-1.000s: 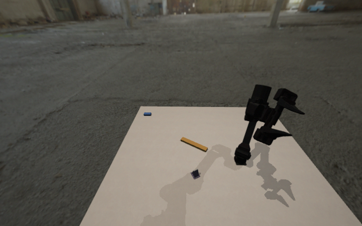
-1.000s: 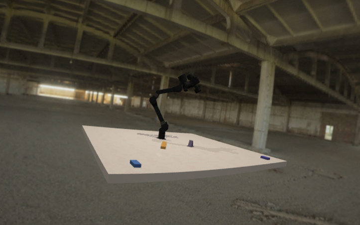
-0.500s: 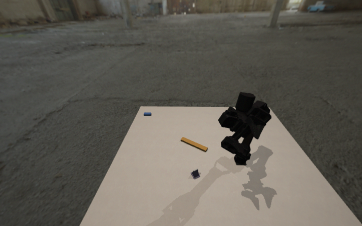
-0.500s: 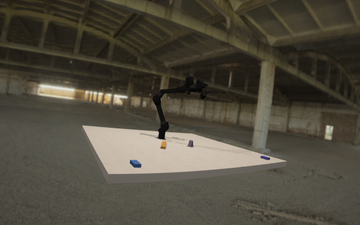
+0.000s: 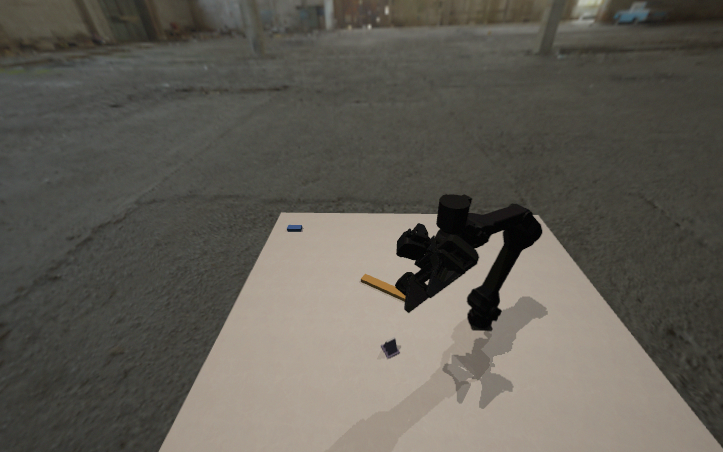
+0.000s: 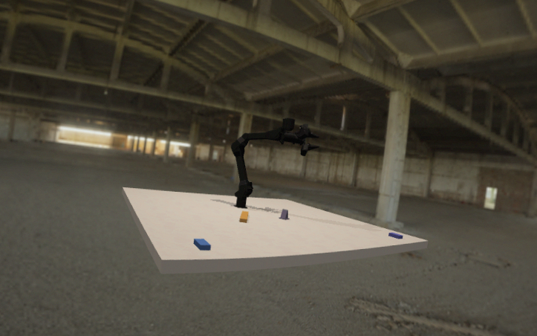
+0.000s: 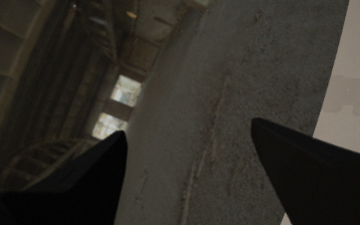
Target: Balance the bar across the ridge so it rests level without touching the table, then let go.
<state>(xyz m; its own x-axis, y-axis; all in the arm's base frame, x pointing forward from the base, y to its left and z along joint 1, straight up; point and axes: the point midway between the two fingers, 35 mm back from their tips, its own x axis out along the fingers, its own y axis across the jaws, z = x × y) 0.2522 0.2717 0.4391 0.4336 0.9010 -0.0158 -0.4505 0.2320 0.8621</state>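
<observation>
The bar is 40 mm ahead of my gripper tip, 430 mm to the right of it and 430 mm below it. From my gripper tip the other things lie so: blue block 470 mm ahead, 800 mm to the right, 430 mm below.
</observation>
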